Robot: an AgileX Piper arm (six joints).
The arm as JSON. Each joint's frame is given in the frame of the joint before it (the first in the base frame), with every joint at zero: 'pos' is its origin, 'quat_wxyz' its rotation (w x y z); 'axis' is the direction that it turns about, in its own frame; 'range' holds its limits. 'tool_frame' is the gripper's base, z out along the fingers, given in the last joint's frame.
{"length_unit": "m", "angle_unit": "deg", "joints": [
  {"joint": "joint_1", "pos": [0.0, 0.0, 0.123], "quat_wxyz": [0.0, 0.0, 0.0, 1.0], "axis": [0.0, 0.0, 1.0], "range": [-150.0, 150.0]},
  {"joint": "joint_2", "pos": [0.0, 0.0, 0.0], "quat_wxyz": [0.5, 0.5, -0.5, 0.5], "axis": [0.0, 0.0, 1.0], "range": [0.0, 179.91]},
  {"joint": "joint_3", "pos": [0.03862, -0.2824, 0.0], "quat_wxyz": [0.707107, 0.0, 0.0, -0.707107], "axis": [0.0, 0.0, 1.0], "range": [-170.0, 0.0]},
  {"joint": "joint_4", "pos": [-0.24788, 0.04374, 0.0], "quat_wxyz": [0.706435, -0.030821, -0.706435, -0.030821], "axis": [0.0, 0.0, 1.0], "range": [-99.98, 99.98]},
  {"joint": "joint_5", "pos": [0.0, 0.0, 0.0], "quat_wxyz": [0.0, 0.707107, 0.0, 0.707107], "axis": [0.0, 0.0, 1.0], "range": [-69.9, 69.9]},
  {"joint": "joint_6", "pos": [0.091, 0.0, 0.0], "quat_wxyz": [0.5, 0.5, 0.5, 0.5], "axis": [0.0, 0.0, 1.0], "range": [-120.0, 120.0]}
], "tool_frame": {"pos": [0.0, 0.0, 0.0], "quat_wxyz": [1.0, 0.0, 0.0, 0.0]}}
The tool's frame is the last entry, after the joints.
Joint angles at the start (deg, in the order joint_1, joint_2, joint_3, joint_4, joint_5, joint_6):
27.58, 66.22, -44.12, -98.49, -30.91, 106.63
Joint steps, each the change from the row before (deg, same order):
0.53, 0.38, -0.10, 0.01, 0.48, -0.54
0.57, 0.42, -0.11, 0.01, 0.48, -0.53
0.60, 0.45, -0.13, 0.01, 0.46, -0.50
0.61, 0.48, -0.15, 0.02, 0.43, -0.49
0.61, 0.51, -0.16, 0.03, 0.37, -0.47
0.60, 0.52, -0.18, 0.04, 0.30, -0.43
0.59, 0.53, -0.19, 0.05, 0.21, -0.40
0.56, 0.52, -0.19, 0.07, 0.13, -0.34
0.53, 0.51, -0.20, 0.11, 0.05, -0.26
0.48, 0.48, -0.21, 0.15, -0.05, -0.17
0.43, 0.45, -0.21, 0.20, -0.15, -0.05
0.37, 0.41, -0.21, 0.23, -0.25, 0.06
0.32, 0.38, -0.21, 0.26, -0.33, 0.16
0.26, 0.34, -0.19, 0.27, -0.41, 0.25
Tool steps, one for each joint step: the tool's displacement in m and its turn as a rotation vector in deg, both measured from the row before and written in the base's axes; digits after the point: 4 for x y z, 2 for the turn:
0.0005, 0.0020, -0.0011, -0.47, -0.32, 0.25
0.0005, 0.0023, -0.0012, -0.48, -0.29, 0.29
0.0004, 0.0025, -0.0012, -0.47, -0.25, 0.33
0.0005, 0.0026, -0.0012, -0.46, -0.23, 0.37
0.0004, 0.0027, -0.0013, -0.44, -0.17, 0.42
0.0004, 0.0028, -0.0013, -0.40, -0.13, 0.46
0.0003, 0.0029, -0.0013, -0.36, -0.08, 0.52
0.0002, 0.0029, -0.0012, -0.29, 0.00, 0.54
0.0001, 0.0028, -0.0011, -0.20, 0.09, 0.54
0.0000, 0.0027, -0.0009, -0.09, 0.18, 0.54
0.0000, 0.0026, -0.0007, 0.04, 0.31, 0.52
-0.0001, 0.0024, -0.0005, 0.15, 0.41, 0.50
-0.0002, 0.0023, -0.0004, 0.24, 0.51, 0.47
-0.0002, 0.0020, -0.0003, 0.31, 0.60, 0.45

